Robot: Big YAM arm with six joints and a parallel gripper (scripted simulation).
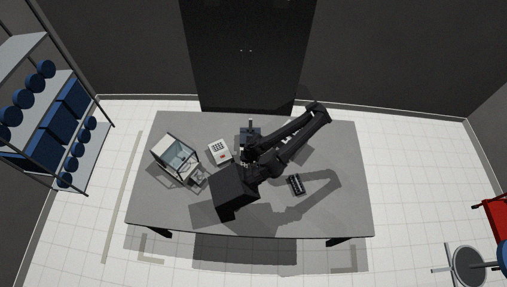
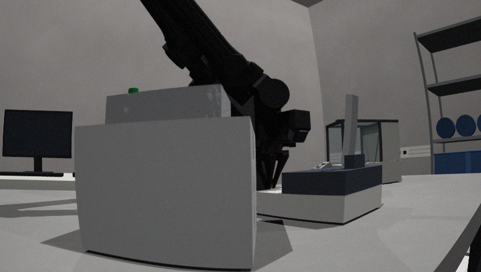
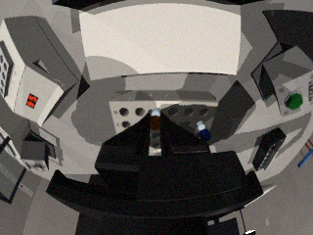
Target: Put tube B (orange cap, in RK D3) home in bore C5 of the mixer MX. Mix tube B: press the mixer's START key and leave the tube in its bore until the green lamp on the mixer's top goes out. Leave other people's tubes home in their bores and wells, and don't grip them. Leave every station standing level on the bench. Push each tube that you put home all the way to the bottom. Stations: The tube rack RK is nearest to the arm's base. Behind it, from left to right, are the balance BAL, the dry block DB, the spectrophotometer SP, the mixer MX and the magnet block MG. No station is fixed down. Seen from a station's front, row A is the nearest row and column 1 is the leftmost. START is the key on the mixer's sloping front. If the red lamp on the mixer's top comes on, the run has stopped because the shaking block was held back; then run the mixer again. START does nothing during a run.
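Now: the tube rack RK 3 cm behind my hand, 1 cm to the right of it and 3 cm below it. Also, from my hand: yellow-capped tube (16 cm ahead, 26 cm to the right, 11 cm above); dry block (9 cm ahead, 18 cm to the left, 2 cm below); green start key (3 cm ahead, 18 cm to the right, 2 cm above).
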